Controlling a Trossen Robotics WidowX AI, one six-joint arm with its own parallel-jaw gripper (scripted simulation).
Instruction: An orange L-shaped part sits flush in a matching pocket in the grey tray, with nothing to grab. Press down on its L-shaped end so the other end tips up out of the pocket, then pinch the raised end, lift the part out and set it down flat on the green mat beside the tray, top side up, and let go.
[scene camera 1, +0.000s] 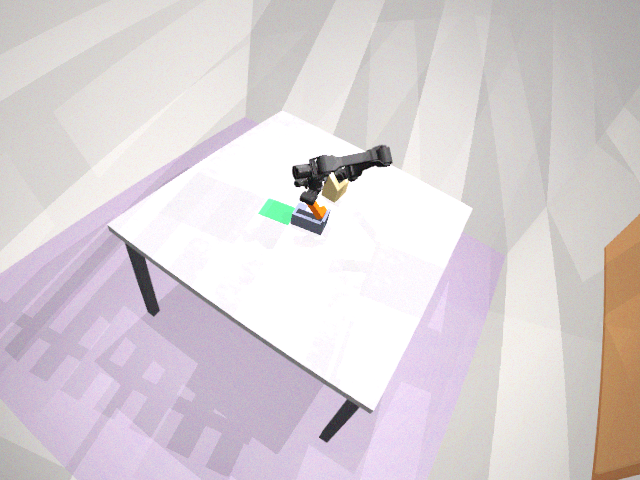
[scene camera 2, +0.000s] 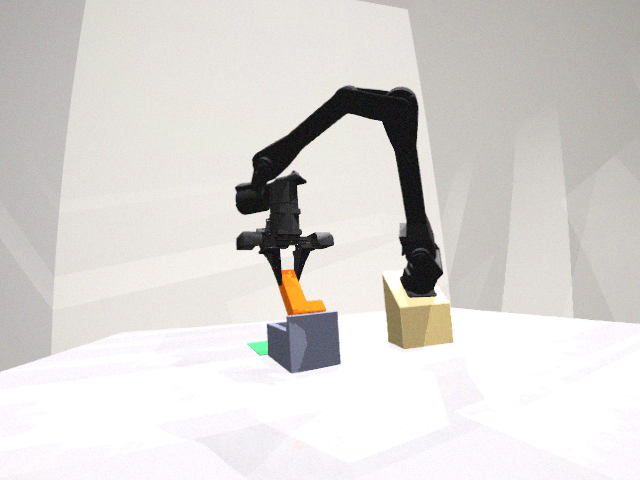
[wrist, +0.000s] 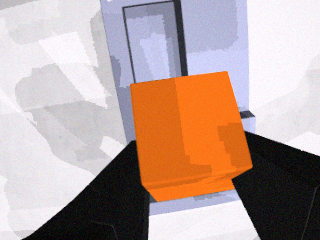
Observation:
My gripper (scene camera 2: 288, 285) carries an orange L-shaped part (scene camera 2: 294, 301).
The orange L-shaped part is seen too in the wrist view (wrist: 190, 140). My gripper shows as well in the wrist view (wrist: 182, 144).

